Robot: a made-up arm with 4 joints.
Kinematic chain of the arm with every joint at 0, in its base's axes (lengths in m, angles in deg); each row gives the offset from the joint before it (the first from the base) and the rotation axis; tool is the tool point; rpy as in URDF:
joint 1: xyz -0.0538 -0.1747 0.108 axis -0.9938 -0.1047 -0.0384
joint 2: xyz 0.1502 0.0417 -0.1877 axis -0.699 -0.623 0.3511
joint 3: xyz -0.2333 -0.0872 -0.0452 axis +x
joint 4: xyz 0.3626 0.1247 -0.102 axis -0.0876 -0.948 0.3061
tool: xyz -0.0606 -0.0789 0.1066 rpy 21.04 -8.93 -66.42
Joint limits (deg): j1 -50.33..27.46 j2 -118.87..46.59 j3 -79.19..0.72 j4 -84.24..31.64
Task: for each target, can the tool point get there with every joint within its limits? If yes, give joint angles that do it. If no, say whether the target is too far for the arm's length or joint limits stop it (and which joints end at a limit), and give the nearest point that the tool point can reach.
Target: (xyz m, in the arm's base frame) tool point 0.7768 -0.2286 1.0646
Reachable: no: too far | nearest point 0.3130 -0.2234 0.0176 | short by 1.145 m
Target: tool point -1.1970 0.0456 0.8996
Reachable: no: too far | nearest point -0.0384 0.0811 0.0570 | short by 1.433 m
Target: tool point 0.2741 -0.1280 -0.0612
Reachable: yes | joints -9.58 25.80 -7.17 -67.75
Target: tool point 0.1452 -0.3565 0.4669
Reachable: no: joint limits stop it (at a limit: joint 1, joint 2, joint 3, joint 4) | nearest point 0.1913 -0.3208 0.0008 | short by 0.470 m
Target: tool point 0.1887 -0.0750 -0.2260
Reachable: yes | joints -15.88 -36.18 -67.36 -60.19
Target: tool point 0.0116 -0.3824 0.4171
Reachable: no: joint limits stop it (at a limit: joint 1, joint 2, joint 3, joint 4) | nearest point 0.1913 -0.3208 0.0008 | short by 0.458 m
